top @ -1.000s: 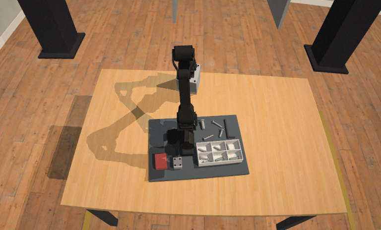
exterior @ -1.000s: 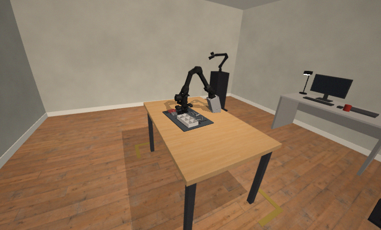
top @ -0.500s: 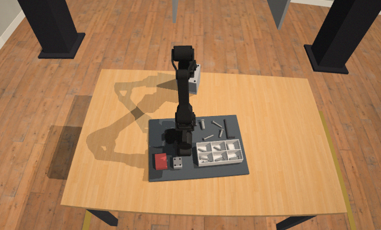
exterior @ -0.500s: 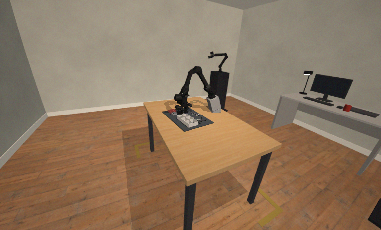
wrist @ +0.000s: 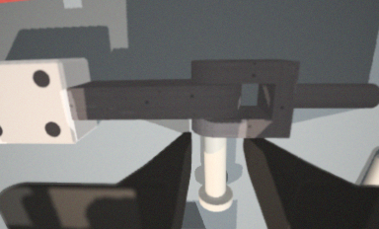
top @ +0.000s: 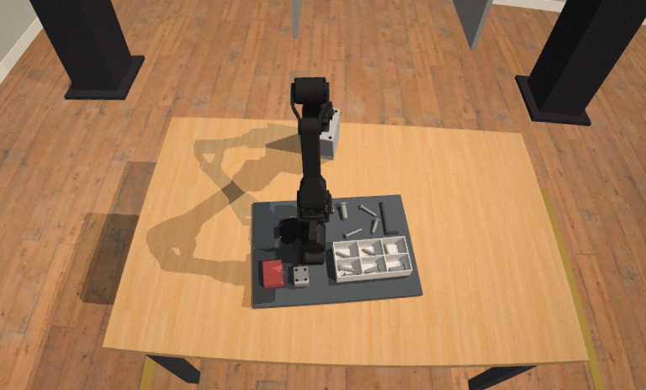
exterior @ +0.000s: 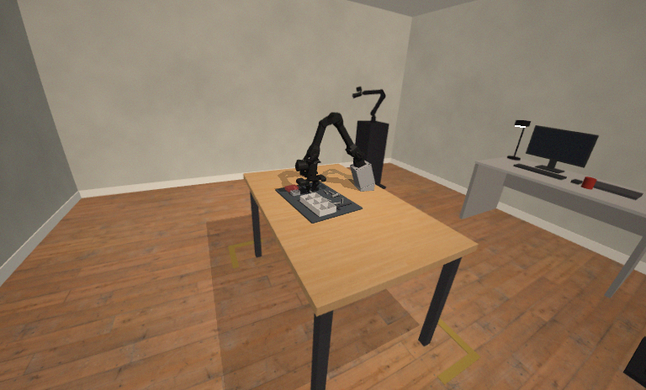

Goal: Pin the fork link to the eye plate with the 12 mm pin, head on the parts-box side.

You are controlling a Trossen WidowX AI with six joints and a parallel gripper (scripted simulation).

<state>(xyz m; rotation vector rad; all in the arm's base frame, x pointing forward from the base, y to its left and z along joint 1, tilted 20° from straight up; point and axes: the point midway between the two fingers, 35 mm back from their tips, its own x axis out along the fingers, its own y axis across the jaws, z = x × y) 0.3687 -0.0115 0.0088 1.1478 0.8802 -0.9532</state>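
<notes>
The pale pin lies 1 cm to the left of my hand and 3 cm below it. Round my hand: dark eye plate bar: 2 cm ahead, 3 cm to the right, 3 cm below; light grey block: 10 cm ahead, 2 cm to the right, 2 cm below; red block: 9 cm ahead, 9 cm to the right, 3 cm below.
</notes>
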